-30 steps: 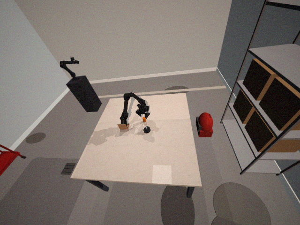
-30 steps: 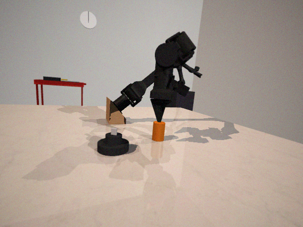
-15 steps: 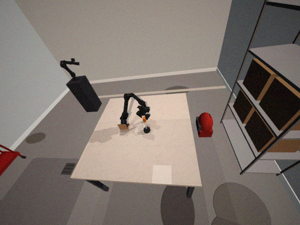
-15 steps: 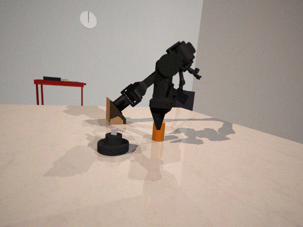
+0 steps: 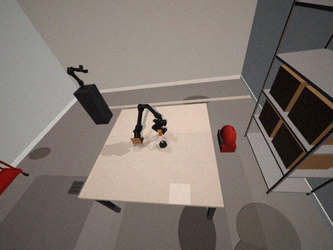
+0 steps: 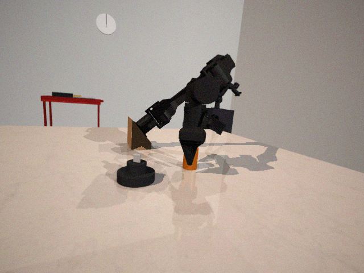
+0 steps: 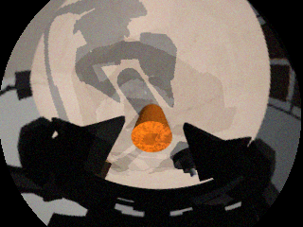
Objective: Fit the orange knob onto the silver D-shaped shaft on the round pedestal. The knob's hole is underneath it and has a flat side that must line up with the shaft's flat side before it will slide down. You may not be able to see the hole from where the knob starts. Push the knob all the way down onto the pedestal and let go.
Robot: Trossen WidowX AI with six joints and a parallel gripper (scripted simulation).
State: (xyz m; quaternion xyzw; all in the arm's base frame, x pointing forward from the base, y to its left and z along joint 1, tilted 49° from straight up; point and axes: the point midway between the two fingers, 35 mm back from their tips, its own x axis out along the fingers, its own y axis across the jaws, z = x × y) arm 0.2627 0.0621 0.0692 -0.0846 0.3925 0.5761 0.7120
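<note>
My gripper tip is 2 cm below the orange knob. Round my gripper tip: round pedestal: 16 cm to the right, 4 cm ahead, 1 cm above.
</note>
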